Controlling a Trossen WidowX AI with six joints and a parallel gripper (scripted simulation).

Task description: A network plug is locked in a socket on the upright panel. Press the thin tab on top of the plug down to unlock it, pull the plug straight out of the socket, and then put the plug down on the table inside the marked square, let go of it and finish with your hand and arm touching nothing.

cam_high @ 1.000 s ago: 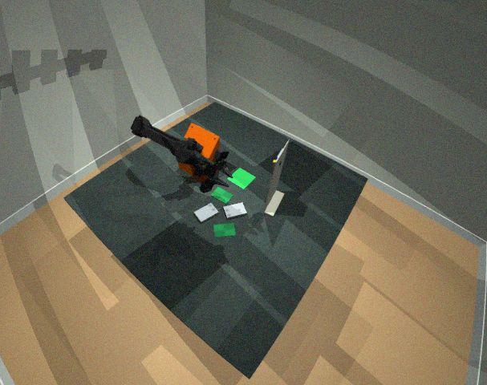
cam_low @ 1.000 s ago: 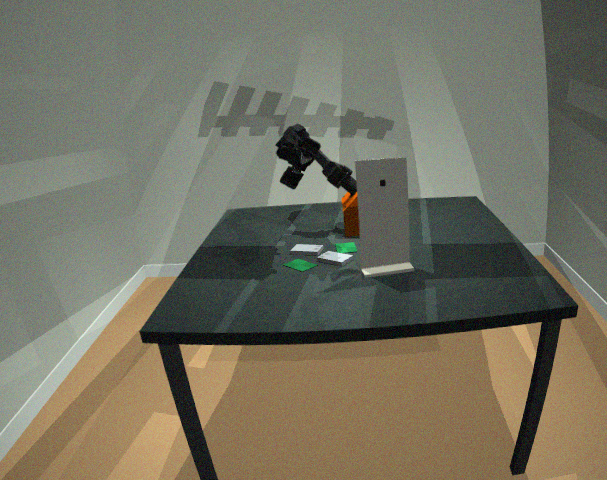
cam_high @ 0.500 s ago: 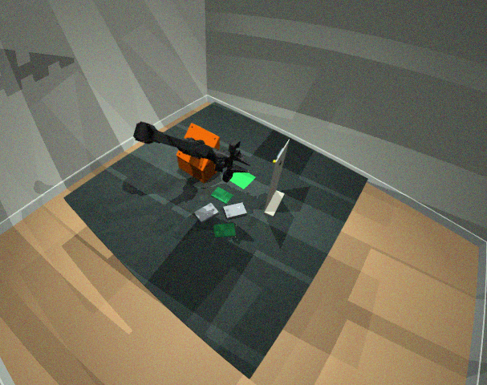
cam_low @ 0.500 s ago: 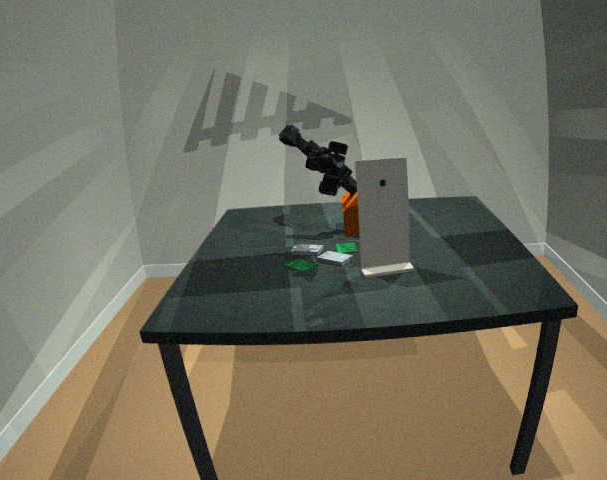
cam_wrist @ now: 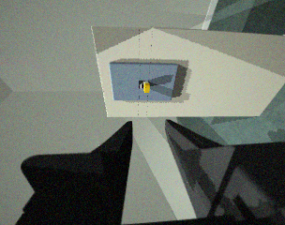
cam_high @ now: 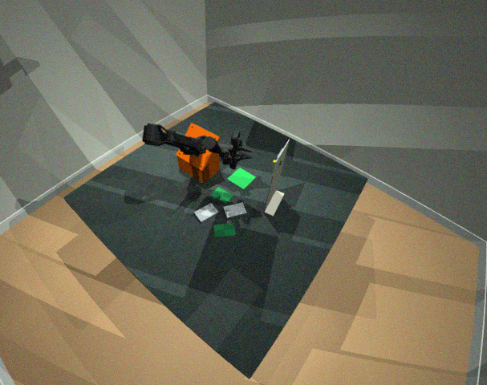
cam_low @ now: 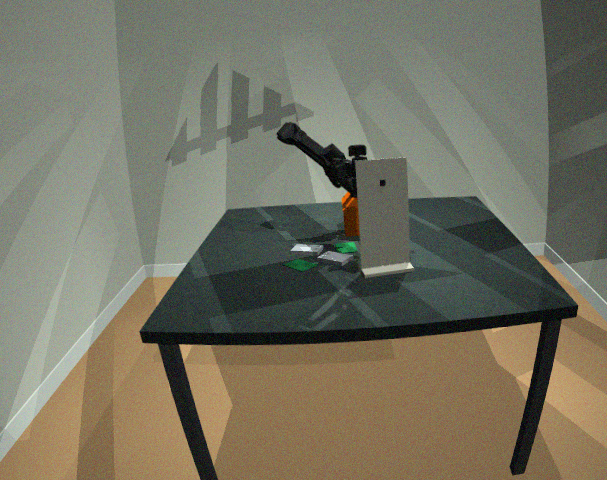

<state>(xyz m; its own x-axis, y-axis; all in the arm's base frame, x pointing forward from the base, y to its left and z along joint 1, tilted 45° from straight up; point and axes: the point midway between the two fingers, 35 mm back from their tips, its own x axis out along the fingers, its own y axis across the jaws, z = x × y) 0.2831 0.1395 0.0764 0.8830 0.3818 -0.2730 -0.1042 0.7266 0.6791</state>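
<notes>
My gripper tip is 11 cm short of the network plug and 4 cm to the right of it. The rest, counted from my gripper tip: green marked square 10 cm behind, 7 cm to the left, 29 cm below; upright panel 13 cm ahead, 5 cm to the left, 12 cm below.
</notes>
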